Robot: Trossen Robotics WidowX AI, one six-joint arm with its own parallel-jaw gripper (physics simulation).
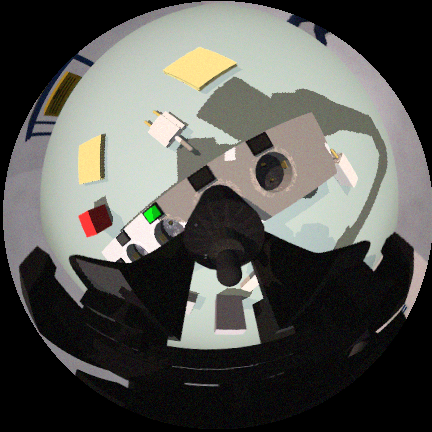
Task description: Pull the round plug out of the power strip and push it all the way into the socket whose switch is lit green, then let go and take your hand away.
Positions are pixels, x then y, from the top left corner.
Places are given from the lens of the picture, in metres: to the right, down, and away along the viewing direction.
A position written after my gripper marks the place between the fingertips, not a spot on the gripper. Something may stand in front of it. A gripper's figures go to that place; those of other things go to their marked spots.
my gripper [220,229]: 0.00, 0.01, 0.10
black round plug [223,232]: 0.00, 0.01, 0.05
grey block [229,318]: 0.02, 0.18, 0.17
power strip [296,155]: 0.08, -0.06, 0.10
The marked spots on the black round plug and the grey block are 0.21 m apart.
